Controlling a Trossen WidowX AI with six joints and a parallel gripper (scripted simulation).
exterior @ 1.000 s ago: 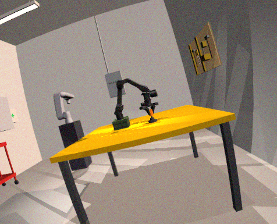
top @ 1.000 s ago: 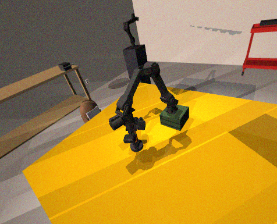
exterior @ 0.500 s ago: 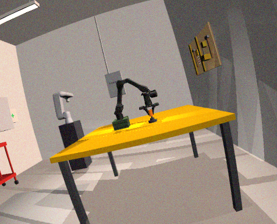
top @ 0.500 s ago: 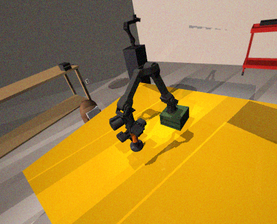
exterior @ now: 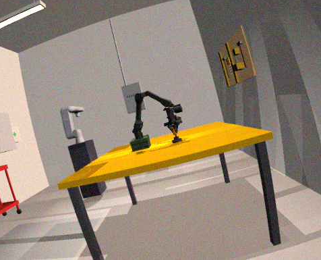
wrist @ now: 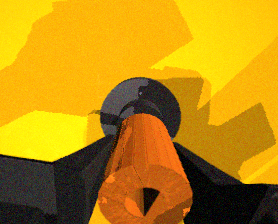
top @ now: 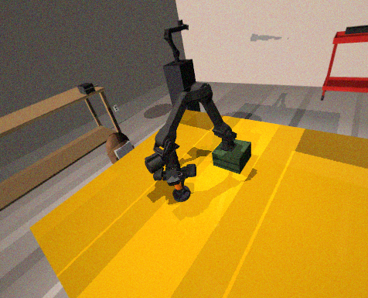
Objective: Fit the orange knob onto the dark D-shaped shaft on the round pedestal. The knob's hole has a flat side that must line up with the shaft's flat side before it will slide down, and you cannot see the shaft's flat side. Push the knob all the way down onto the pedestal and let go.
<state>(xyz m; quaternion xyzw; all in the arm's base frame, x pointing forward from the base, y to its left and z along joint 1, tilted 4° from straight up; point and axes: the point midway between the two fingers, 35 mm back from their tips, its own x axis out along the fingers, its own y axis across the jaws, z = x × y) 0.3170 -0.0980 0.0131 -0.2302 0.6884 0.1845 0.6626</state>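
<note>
The orange knob is 20 mm above my gripper tip. Round my gripper tip: pedestal 40 mm below.
</note>
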